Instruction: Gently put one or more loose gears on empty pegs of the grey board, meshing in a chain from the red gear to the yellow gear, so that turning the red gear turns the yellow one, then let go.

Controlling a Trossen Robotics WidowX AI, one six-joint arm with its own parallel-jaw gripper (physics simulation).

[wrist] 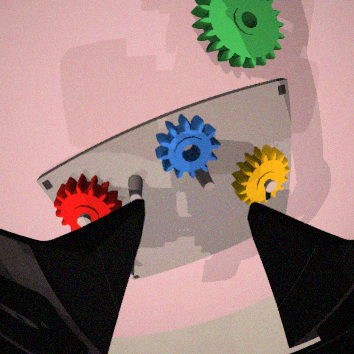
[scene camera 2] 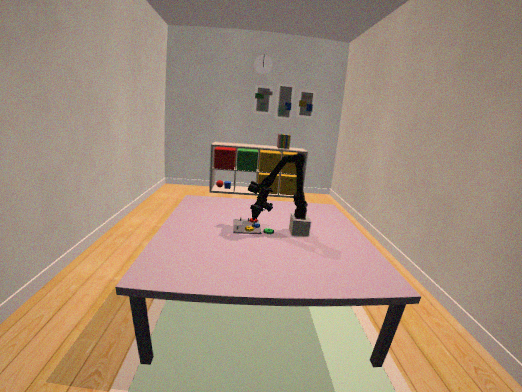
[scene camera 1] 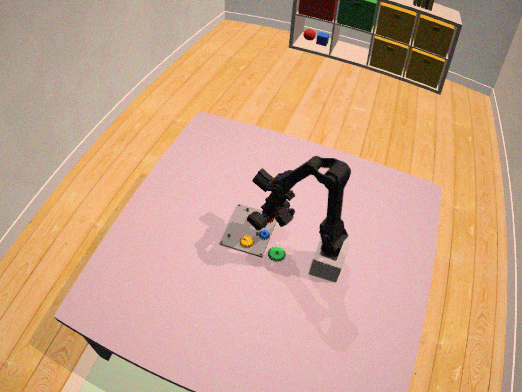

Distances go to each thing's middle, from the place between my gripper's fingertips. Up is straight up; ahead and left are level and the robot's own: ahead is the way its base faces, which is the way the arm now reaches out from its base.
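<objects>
Grey board (scene camera 1: pixel 238 226): 50 mm ahead of my hand, 50 mm below. Yellow gear (wrist: pixel 268 162): from my hand 30 mm ahead, 60 mm to the left, 40 mm below. Red gear (wrist: pixel 72 198): 80 mm to the right of my hand, 40 mm below. Blue gear (wrist: pixel 170 150): my hand 20 mm past it, 10 mm to the right of it, 40 mm above it.
</objects>
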